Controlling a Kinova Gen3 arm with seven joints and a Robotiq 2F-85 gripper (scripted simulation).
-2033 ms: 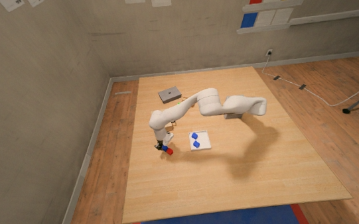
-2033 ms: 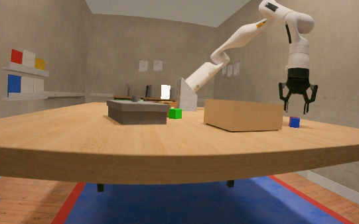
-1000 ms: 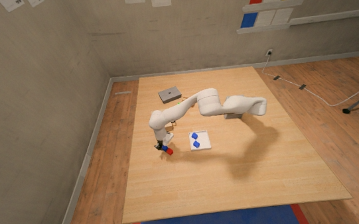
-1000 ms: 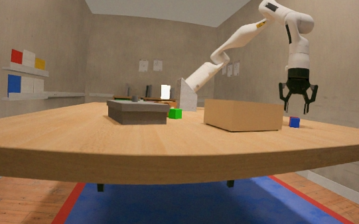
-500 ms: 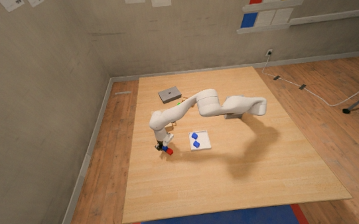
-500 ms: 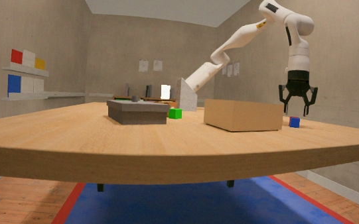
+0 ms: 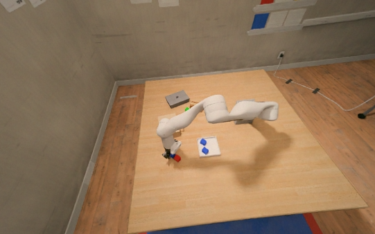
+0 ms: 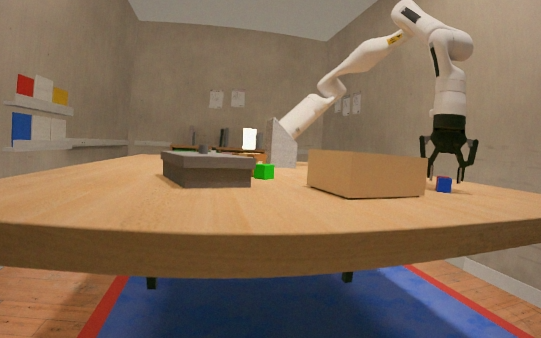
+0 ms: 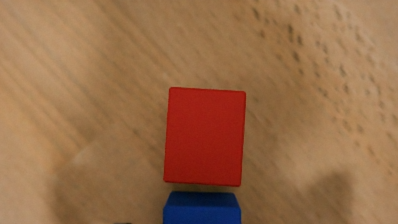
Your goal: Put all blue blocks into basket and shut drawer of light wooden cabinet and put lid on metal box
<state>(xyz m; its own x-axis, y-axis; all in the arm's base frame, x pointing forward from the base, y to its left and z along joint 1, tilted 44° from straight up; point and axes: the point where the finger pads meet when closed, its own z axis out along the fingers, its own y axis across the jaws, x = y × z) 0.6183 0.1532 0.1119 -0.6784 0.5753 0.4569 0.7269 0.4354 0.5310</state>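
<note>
My gripper is now 30 mm past the red block, 40 mm to the right of it and 20 mm above it. From my hand the other things lie so: light wooden cabinet (10 mm behind, 230 mm to the right); then drawer (30 mm behind, 230 mm to the right); then white basket (260 mm behind, 10 mm to the right, 20 mm below).
</note>
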